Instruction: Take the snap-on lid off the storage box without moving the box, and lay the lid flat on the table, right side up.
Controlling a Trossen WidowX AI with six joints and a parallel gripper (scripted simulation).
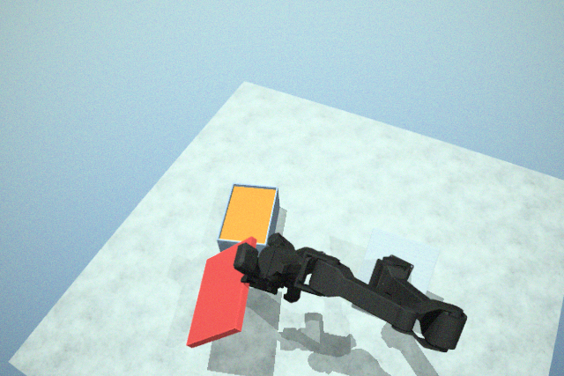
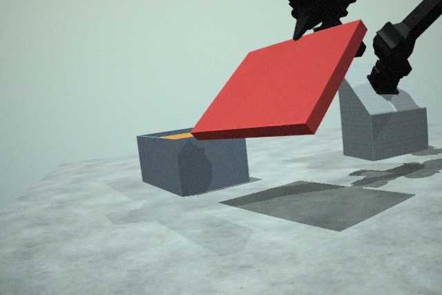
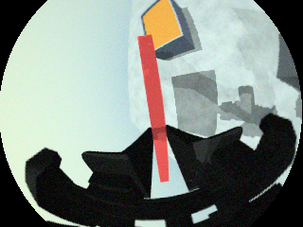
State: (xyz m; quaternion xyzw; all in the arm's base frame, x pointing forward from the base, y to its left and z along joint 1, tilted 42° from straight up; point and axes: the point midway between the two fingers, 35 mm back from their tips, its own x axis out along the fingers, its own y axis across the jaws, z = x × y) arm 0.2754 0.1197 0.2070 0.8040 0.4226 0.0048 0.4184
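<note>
The red lid is 6 cm ahead of my gripper tip, 3 cm to the left of it and 5 cm below it. The rest, counted from my gripper tip: blue-grey storage box (17 cm ahead, 25 cm to the right, 18 cm below).
</note>
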